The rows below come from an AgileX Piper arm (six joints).
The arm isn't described. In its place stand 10 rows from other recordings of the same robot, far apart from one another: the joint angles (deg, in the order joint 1, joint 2, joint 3, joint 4, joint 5, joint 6), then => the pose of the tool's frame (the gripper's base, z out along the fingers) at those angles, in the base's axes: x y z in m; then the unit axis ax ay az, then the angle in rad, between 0 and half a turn.
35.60 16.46 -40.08 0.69 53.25 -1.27 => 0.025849 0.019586 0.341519 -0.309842 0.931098 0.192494 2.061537
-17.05 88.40 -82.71 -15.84 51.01 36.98 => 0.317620 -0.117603 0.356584 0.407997 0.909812 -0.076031 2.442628
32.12 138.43 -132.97 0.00 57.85 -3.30 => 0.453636 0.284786 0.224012 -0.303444 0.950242 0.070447 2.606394
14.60 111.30 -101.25 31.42 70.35 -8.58 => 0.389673 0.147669 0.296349 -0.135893 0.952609 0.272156 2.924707
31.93 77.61 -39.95 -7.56 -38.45 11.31 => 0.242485 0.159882 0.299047 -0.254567 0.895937 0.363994 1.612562
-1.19 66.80 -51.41 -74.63 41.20 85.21 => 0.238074 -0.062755 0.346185 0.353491 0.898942 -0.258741 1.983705
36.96 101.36 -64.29 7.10 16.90 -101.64 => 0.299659 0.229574 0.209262 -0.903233 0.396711 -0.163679 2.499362
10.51 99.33 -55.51 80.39 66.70 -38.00 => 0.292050 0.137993 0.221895 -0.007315 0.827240 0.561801 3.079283
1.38 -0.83 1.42 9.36 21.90 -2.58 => 0.051997 0.006774 0.171802 0.018897 0.996759 0.078197 1.879285
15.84 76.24 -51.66 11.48 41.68 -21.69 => 0.245020 0.082037 0.264496 -0.265667 0.961329 0.072575 2.634538
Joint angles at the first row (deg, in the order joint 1, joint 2, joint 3, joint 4, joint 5, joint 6):
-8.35, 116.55, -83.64, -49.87, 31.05, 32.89
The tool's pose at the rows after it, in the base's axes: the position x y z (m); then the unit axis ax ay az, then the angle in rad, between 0 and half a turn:
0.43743 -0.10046 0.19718 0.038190 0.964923 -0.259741 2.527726
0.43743 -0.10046 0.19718 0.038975 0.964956 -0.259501 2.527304
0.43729 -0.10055 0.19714 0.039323 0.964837 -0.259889 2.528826
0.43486 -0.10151 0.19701 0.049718 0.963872 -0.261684 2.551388
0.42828 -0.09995 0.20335 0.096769 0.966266 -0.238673 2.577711
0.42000 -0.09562 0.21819 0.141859 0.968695 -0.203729 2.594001
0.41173 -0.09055 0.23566 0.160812 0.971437 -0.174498 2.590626
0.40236 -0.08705 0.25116 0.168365 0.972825 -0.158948 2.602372
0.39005 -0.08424 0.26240 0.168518 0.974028 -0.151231 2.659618
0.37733 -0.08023 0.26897 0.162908 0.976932 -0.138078 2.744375
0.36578 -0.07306 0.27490 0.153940 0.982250 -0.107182 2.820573
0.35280 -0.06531 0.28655 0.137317 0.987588 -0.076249 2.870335
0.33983 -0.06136 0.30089 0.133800 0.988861 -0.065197 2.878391
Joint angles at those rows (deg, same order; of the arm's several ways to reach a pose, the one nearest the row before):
-8.35, 116.55, -83.64, -49.87, 31.05, 32.89
-8.35, 116.55, -83.64, -49.87, 31.05, 32.98
-8.35, 116.55, -83.64, -49.87, 31.16, 32.98
-8.35, 116.44, -83.64, -49.15, 32.81, 32.98
-8.35, 115.12, -83.77, -43.55, 35.84, 32.88
-8.35, 112.64, -84.13, -35.99, 38.97, 31.21
-8.35, 109.74, -84.12, -30.10, 40.79, 28.49
-8.35, 107.12, -84.13, -26.26, 43.49, 25.92
-8.35, 104.88, -84.13, -23.08, 48.49, 22.75
-8.35, 103.18, -84.13, -19.41, 54.43, 18.94
-8.35, 101.59, -84.13, -14.13, 59.71, 14.70
-8.35, 99.23, -84.13, -9.39, 64.46, 10.39
-8.35, 96.41, -83.83, -7.78, 67.35, 9.11

